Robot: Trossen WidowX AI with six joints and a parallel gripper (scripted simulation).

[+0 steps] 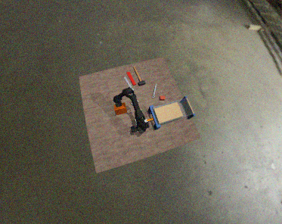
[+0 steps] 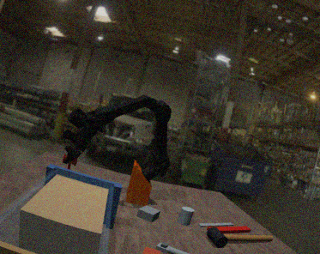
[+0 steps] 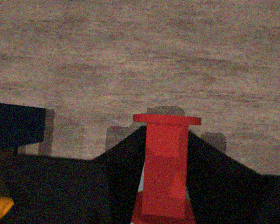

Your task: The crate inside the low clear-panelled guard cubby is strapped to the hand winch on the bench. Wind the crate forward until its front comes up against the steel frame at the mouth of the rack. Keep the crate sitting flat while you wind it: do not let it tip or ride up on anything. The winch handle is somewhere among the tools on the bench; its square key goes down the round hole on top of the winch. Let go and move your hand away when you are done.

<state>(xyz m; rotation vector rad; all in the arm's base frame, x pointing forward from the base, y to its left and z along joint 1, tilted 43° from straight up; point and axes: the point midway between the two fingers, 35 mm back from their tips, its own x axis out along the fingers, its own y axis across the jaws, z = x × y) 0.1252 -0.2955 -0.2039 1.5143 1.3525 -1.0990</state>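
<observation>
My gripper tip is now 5 cm to the right of the winch handle, 3 cm above it and 1 cm short of it. From my gripper tip the other things lie so: blue steel frame (20 cm ahead, 10 cm to the left, 3 cm below); winch (10 cm to the left, 10 cm below, 2 cm ahead); red knob (2 cm to the left).
</observation>
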